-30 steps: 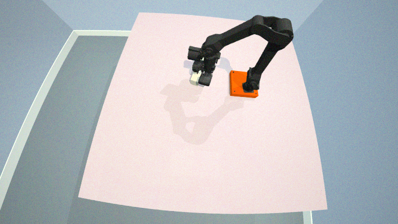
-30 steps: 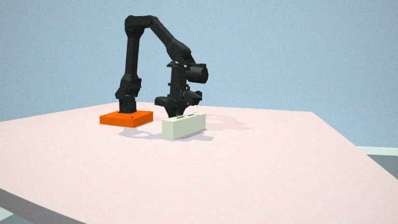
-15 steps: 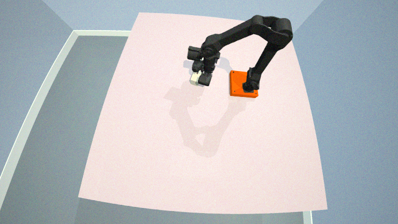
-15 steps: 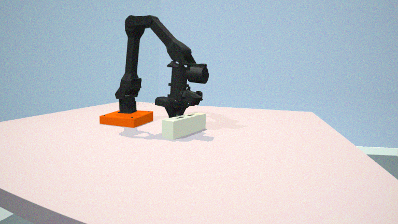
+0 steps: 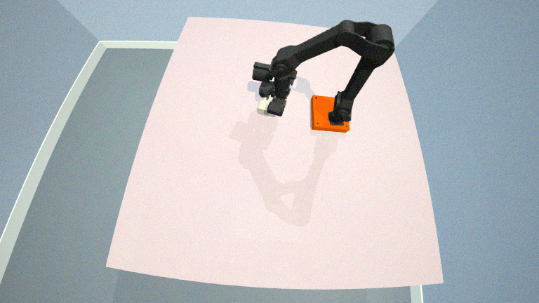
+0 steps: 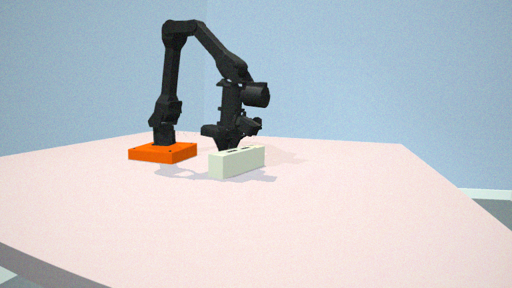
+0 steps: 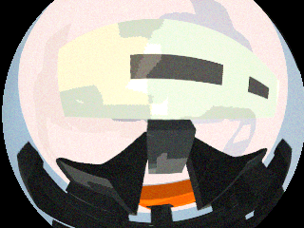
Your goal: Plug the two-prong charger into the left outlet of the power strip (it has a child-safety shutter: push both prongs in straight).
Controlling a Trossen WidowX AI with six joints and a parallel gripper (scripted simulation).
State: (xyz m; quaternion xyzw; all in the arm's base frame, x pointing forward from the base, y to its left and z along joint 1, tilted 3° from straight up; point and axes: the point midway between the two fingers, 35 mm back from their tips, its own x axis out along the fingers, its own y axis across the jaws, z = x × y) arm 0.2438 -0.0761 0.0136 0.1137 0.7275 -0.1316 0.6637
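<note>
Now: gripper tip 20 mm short of the two-prong charger, 10 mm to the left of it and 10 mm below it.
</note>
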